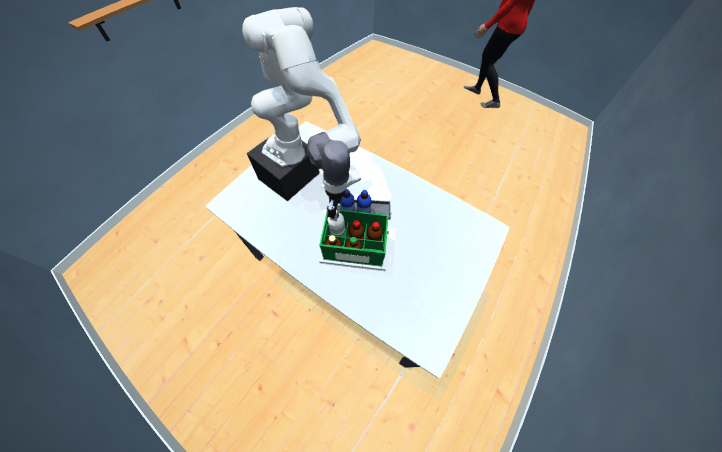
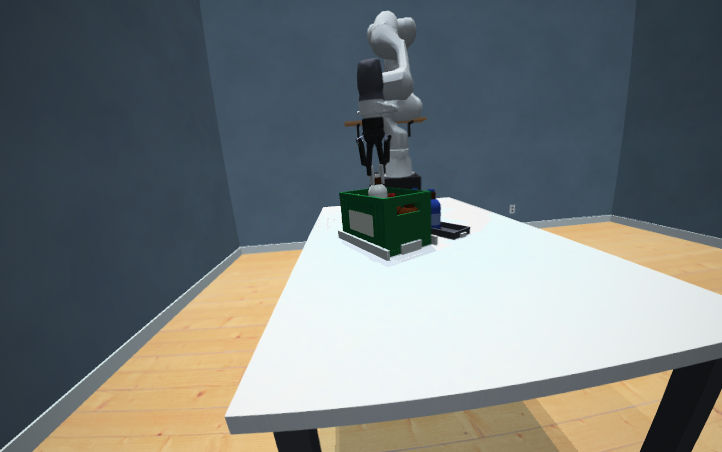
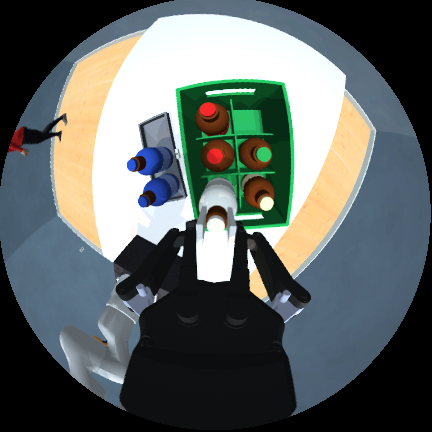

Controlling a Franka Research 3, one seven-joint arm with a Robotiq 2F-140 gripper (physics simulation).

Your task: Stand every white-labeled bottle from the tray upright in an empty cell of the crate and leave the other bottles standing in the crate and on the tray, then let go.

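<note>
My gripper is shut on the neck of a white bottle. The bottle is upright, its lower part inside a corner cell of the green crate; its base is hidden. Two red-capped brown bottles stand in the same row. A green-capped brown bottle and a cream-capped one stand in the other row, beside an empty cell. Two blue bottles stand on the tray.
The crate and tray stand close together on the white table. Low grey strips lie along the crate's base. The arm's black pedestal stands behind. A person in red is on the floor beyond the table.
</note>
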